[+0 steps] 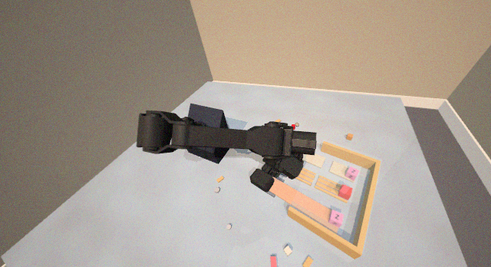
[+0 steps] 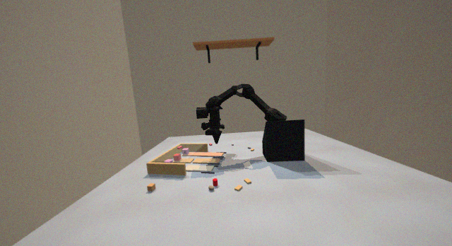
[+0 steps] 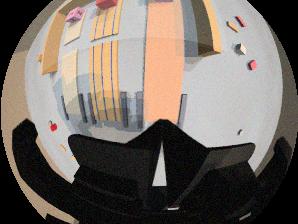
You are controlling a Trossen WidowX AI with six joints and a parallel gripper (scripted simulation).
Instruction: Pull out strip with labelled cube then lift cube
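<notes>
Now: the strip 9 cm ahead of my gripper tip, 1 cm to the right of it and 7 cm below it. Also, from my gripper tip: white block 10 cm ahead, 17 cm to the right, 6 cm below; then red peg 4 cm behind, 33 cm to the left, 6 cm below.
</notes>
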